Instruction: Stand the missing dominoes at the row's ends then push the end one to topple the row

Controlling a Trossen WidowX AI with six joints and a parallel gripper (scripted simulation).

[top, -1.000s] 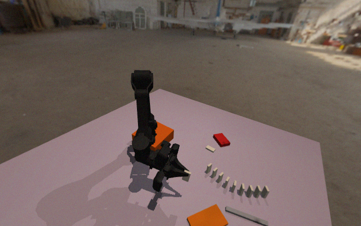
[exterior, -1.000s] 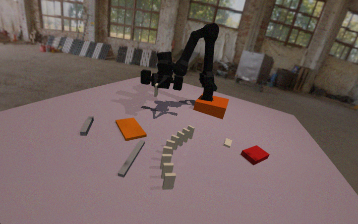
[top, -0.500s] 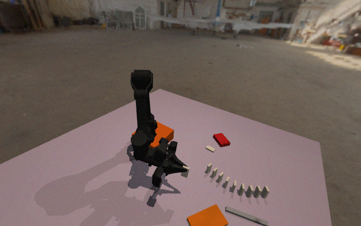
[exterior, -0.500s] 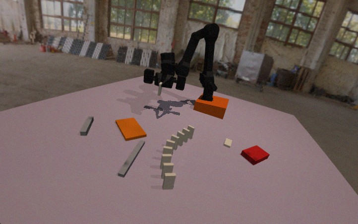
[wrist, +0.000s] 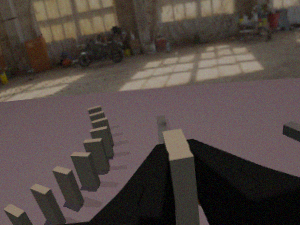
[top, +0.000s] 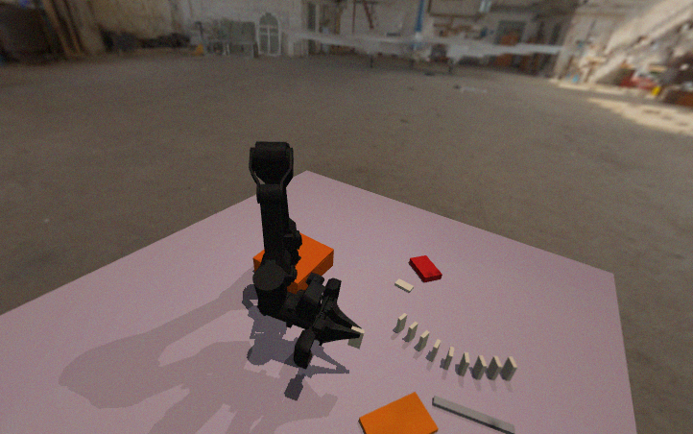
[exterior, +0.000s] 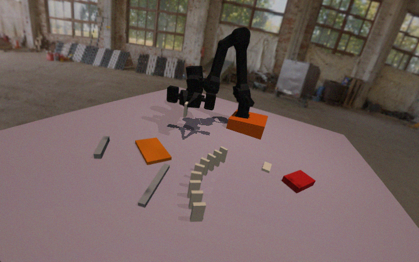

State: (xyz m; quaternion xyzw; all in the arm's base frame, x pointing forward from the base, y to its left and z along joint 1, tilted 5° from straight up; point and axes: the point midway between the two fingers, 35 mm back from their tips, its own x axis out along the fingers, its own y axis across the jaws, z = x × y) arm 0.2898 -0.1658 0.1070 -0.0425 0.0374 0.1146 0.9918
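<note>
Now: gripper tip 13 cm above the orange flat plate, 12 cm short of it and 4 cm to the left of it. From my gripper tip the other things lie so: short grey bar: 20 cm ahead, 18 cm to the right, 13 cm below; red block: 43 cm to the left, 13 cm below, 2 cm ahead.
</note>
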